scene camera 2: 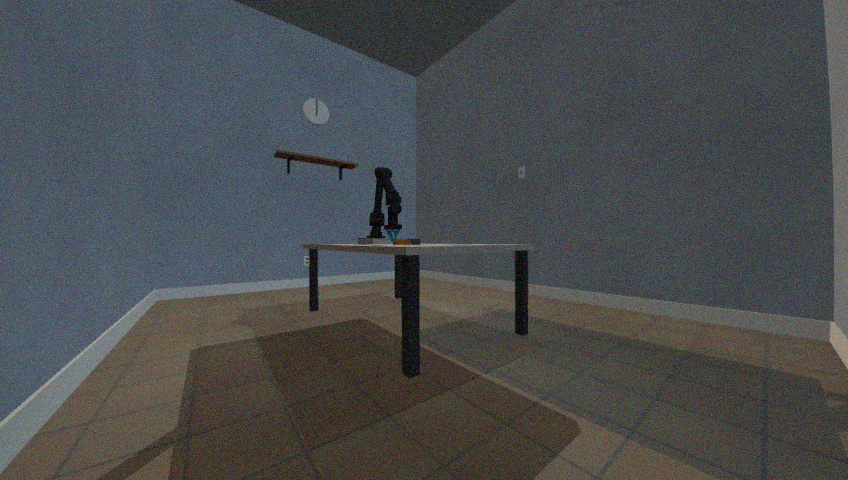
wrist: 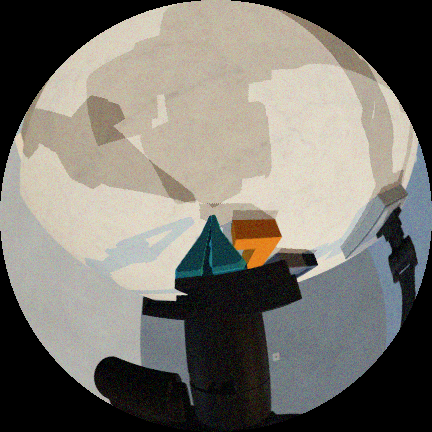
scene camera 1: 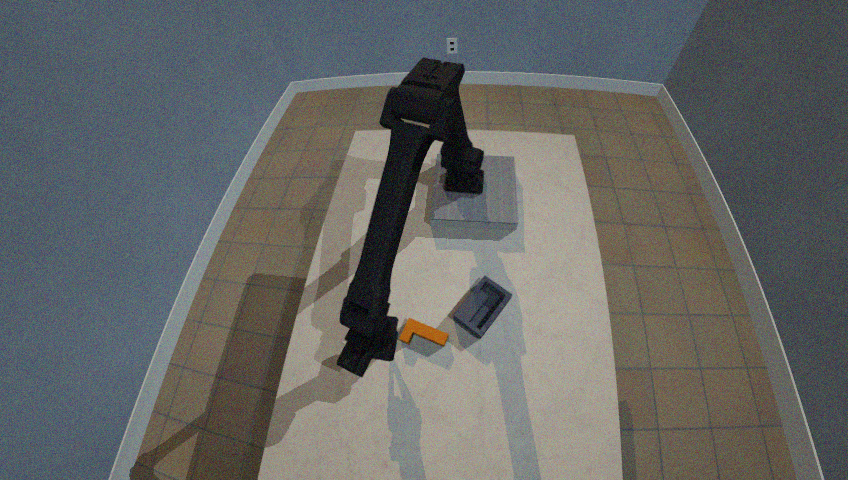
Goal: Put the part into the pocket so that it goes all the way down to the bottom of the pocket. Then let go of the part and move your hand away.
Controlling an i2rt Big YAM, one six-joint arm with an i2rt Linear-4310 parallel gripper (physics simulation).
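Frame: origin at the arm's base, x right, y ahead, z up, level; millimetres.
Where they show: gripper, fingertip midpoint: [scene camera 2: 393,242] [wrist: 213,218] [scene camera 1: 388,345]; arm's base, link origin: [scene camera 2: 376,238] [wrist: 387,220] [scene camera 1: 464,181].
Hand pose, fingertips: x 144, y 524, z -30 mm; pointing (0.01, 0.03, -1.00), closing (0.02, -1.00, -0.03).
Note:
Each offset is from my fingertips to the top centre of the thing. Level surfaces: height alone.
The part is an orange L-shaped block {dx -87, dy -33, dz +14 mm} [scene camera 1: 426,332] [scene camera 2: 402,242] [wrist: 256,241] lying flat on the table, left of the pocket block in the first scene view. The dark grey block with the pocket {dx -228, dy -132, dz +20 mm} [scene camera 1: 465,311] [wrist: 298,259] lies on the table; its recess shows empty. My gripper [wrist: 213,218] [scene camera 2: 392,241] is shut, its teal fingers together with nothing between them. The fingertips are low near the table, beside the part and apart from it in the wrist view. In the first scene view the arm's wrist hides the fingers, left of the part.
The arm's base stands on a grey plinth [scene camera 1: 474,205] [wrist: 365,225] at the back of the pale table {dz -16 mm} [scene camera 1: 559,368] [scene camera 2: 464,246]. A wooden wall shelf [scene camera 2: 315,159] and a round clock [scene camera 2: 315,111] are on the wall behind. Shadows of the arm cross the table.

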